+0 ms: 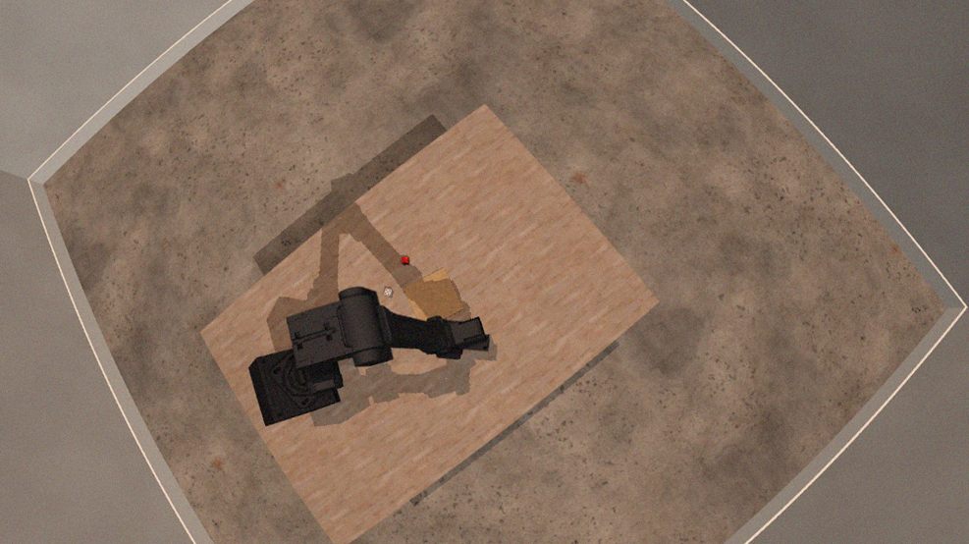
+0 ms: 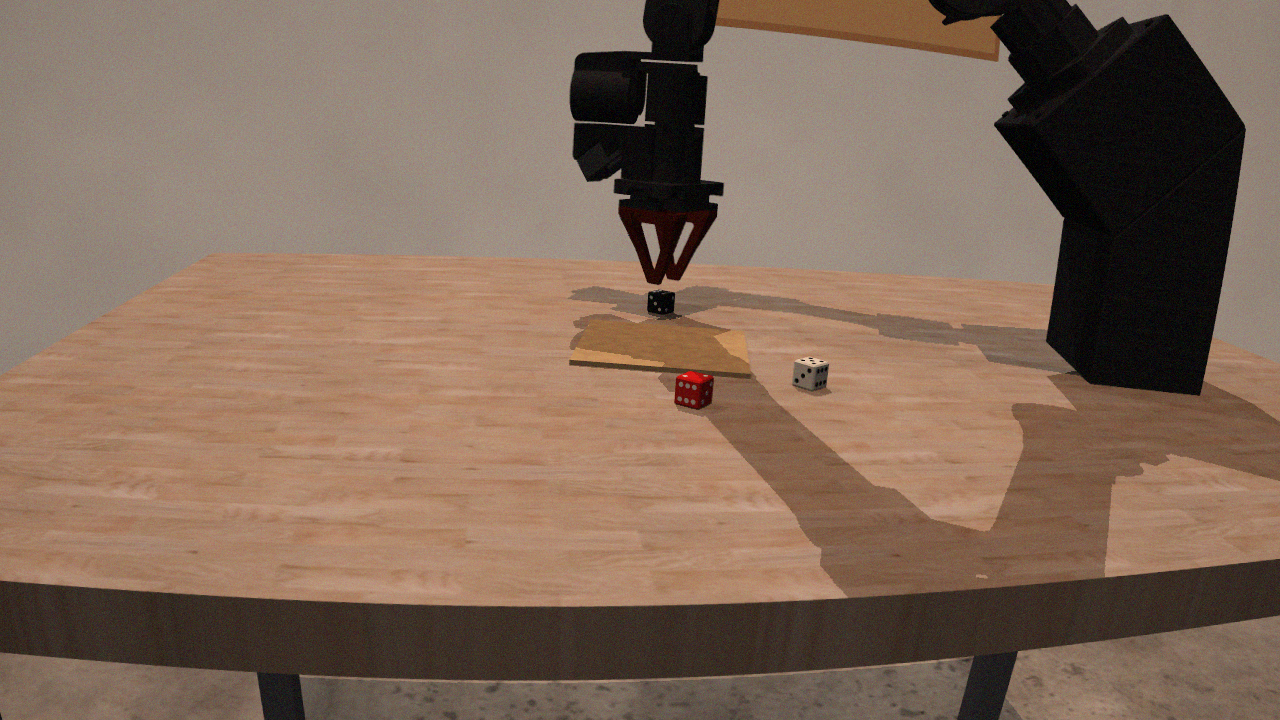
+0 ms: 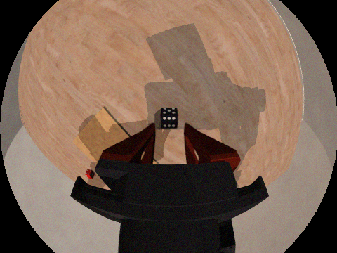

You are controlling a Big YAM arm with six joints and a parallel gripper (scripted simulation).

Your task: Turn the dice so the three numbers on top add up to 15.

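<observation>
My gripper is now 3 cm above the black die. The rest, counted from my hand: tan mat 13 cm to the left, 6 cm ahead, 4 cm below; red die 27 cm to the left, 10 cm ahead, 3 cm below; white die 25 cm to the left, 3 cm below.
</observation>
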